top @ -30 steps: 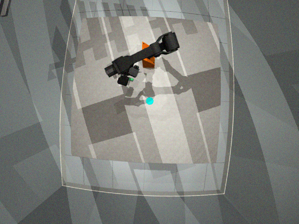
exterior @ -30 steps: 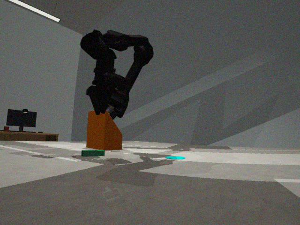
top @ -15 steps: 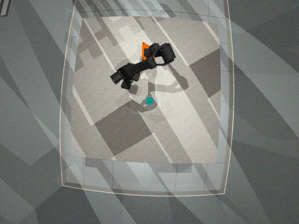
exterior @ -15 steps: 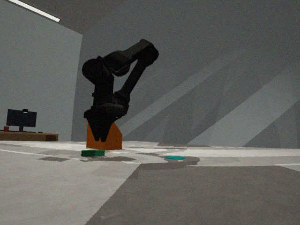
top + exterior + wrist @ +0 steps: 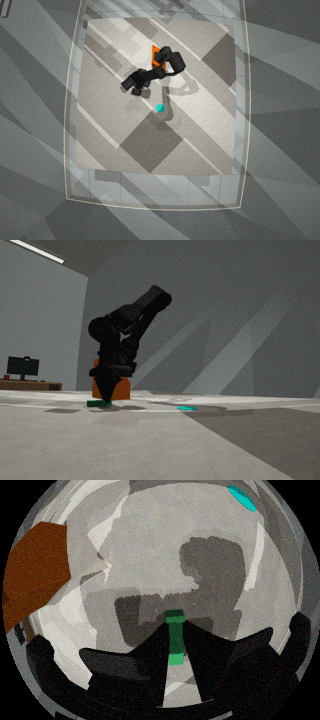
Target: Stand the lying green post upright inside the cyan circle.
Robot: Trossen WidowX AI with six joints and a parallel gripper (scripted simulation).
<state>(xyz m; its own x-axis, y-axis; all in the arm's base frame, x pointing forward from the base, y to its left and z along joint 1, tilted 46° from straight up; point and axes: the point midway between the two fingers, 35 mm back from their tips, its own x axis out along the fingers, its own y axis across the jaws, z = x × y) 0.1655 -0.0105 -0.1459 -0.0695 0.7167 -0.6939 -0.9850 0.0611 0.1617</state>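
Now: the cyan circle 160 mm to the left of my gripper tip, 160 mm ahead of it and 10 mm below it. The rest, counted from my gripper tip: green post (20 mm to the right).
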